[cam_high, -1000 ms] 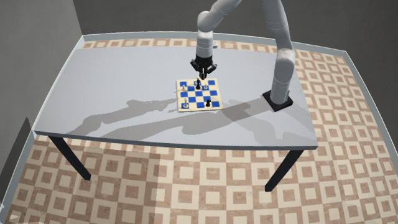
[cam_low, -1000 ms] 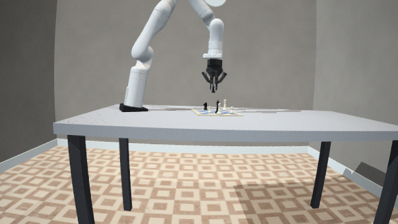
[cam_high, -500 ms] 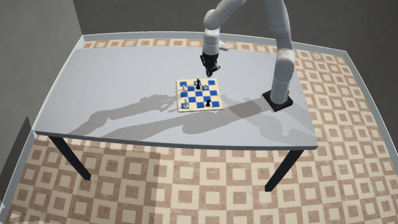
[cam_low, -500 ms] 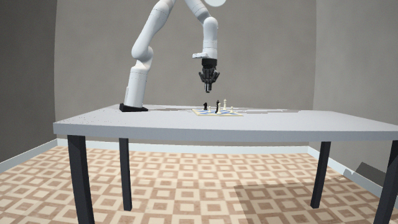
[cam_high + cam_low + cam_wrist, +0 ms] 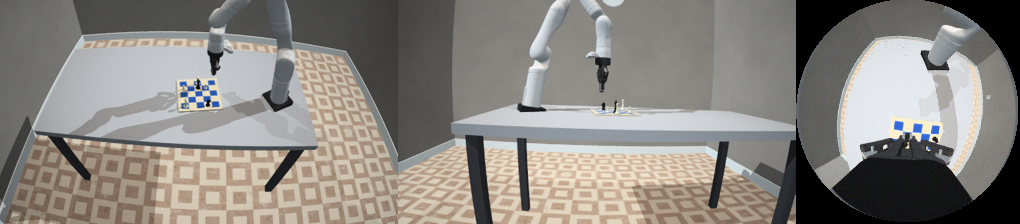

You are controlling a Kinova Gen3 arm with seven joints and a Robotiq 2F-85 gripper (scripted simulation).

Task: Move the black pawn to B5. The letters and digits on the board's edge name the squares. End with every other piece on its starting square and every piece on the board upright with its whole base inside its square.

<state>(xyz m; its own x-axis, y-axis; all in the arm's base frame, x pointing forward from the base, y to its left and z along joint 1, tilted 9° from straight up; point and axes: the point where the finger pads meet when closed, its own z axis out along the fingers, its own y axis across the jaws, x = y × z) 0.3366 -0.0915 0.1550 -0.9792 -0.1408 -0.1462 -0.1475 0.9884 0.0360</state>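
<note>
Right now the tall black piece is 9 cm below my hand and 7 cm ahead of it. From my hand the other things lie so: black pawn (1 cm below); chessboard (13 cm below, 7 cm ahead, 4 cm to the left).
</note>
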